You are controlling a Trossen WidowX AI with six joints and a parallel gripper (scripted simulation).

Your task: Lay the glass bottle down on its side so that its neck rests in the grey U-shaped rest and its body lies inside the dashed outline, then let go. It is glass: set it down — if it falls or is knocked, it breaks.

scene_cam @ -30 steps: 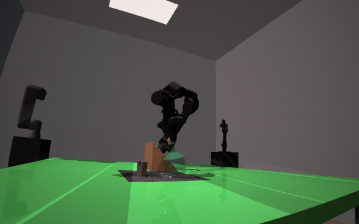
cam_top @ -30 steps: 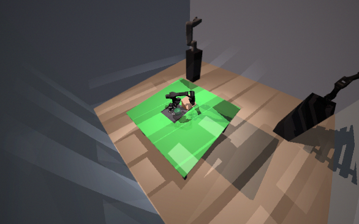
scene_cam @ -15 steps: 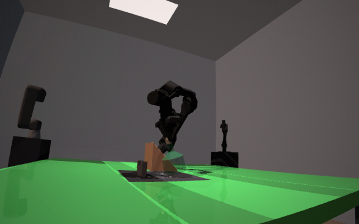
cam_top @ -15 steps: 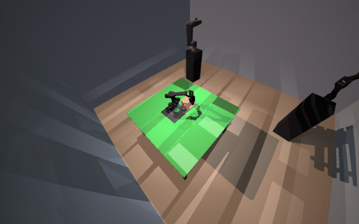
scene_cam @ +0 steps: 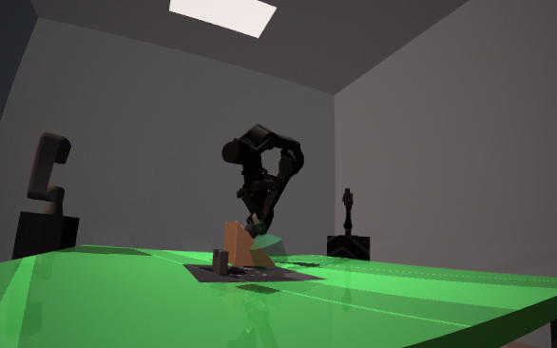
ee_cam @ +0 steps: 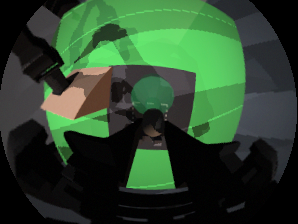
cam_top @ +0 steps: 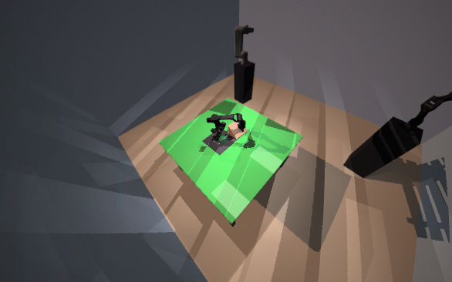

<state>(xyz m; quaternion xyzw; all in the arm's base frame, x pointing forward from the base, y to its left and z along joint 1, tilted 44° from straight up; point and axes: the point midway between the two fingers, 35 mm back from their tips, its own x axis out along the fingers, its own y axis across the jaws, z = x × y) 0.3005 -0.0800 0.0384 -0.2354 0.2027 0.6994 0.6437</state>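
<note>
Right now the dark mat is 2 cm to the right of my gripper tip and 15 cm below it. Round my gripper tip: green glass bottle 2 cm to the left, 4 cm below.
</note>
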